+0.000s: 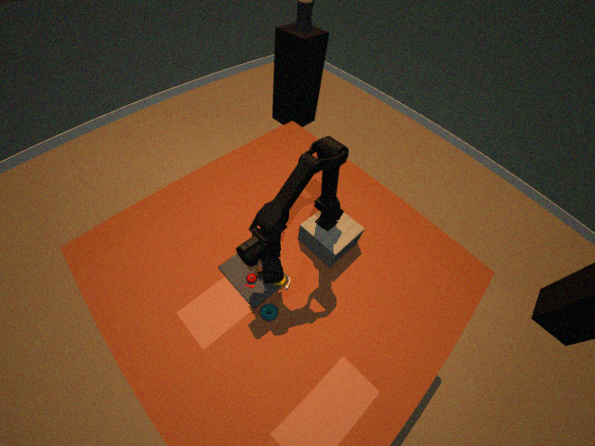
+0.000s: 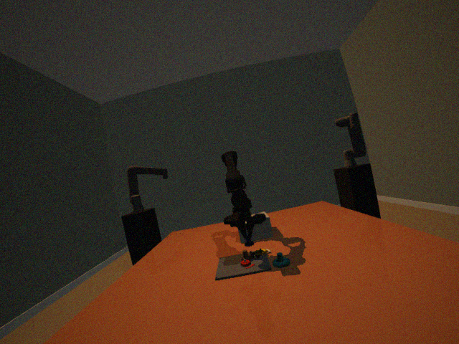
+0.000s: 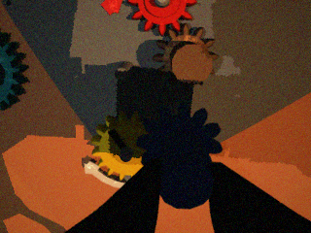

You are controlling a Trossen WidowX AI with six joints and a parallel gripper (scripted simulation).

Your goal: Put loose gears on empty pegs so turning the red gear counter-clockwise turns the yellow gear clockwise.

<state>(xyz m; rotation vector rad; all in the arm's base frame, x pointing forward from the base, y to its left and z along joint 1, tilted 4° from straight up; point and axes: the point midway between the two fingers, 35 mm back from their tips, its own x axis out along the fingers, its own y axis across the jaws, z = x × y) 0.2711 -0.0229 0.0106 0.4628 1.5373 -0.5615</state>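
Now: the orange-brown gear 30 mm ahead of my gripper tip, 20 mm to the right of it and 60 mm below it. Round my gripper tip: blue gear 10 mm below; red gear 60 mm ahead, 30 mm to the right, 70 mm below; yellow gear 10 mm behind, 40 mm to the left, 70 mm below.
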